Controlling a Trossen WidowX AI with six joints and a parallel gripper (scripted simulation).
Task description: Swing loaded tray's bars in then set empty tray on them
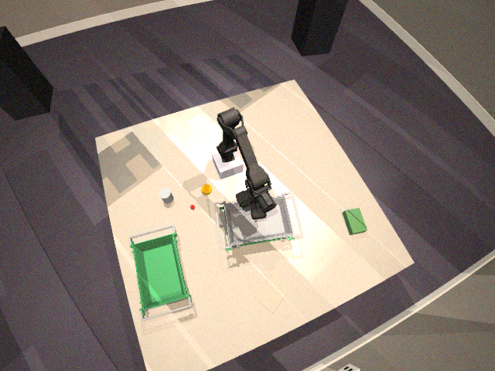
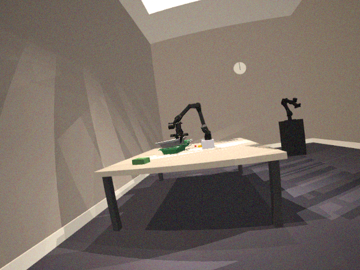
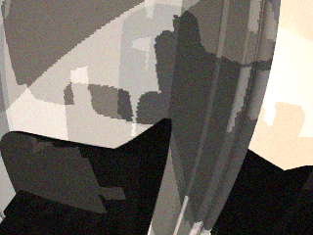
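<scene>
The grey tray lies 8 cm ahead of my gripper tip, 3 cm above it and 1 cm to the right of it. Round my gripper tip: red cube: 28 cm to the right, 9 cm behind, 8 cm below; then grey cylinder: 39 cm to the right, 17 cm behind, 5 cm below; then yellow disc: 20 cm to the right, 17 cm behind, 8 cm below.
</scene>
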